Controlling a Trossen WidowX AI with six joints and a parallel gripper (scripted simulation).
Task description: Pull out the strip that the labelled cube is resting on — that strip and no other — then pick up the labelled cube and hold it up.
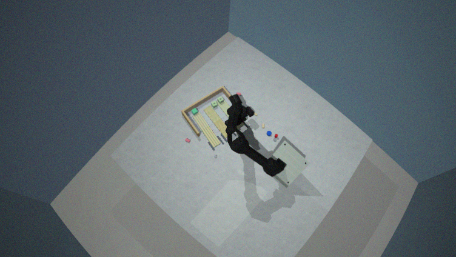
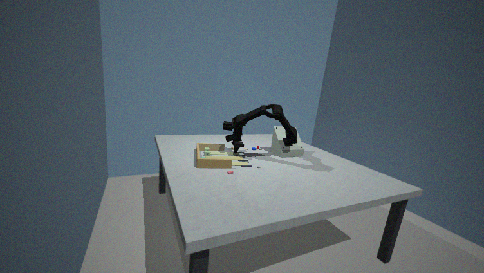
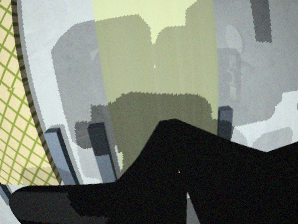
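Now: the blue piece 190 mm behind my gripper tip and 80 mm to the right of it. Also, from my gripper tip: red piece: 240 mm behind, 90 mm to the right, 10 mm above.
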